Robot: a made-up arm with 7 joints. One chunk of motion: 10 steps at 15 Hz.
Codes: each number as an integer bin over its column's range. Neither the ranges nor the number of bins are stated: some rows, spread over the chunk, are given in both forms.
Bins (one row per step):
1: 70 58 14 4 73 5 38
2: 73 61 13 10 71 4 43
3: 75 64 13 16 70 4 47
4: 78 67 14 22 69 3 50
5: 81 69 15 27 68 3 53
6: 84 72 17 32 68 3 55
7: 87 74 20 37 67 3 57
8: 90 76 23 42 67 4 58
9: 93 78 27 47 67 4 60
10: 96 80 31 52 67 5 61
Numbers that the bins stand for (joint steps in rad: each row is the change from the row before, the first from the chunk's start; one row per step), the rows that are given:
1: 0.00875 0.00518 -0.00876 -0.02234 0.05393 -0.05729 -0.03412
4: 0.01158 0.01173 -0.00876 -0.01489 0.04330 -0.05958 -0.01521
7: 0.01476 0.01682 -0.00694 -0.00868 0.03799 -0.05958 -0.00418
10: 0.01794 0.02118 -0.00361 -0.00246 0.03799 -0.05729 0.00212
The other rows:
2: 0.00981 0.00736 -0.00906 -0.01986 0.04862 -0.05843 -0.02624
3: 0.01052 0.00955 -0.00906 -0.01737 0.04596 -0.05843 -0.01994
5: 0.01264 0.01318 -0.00845 -0.01282 0.04065 -0.05958 -0.01048
6: 0.01370 0.01536 -0.00785 -0.01075 0.04065 -0.05958 -0.00733
8: 0.01582 0.01827 -0.00603 -0.00661 0.03799 -0.05843 -0.00261
9: 0.01688 0.01973 -0.00482 -0.00454 0.03799 -0.05843 0.00055

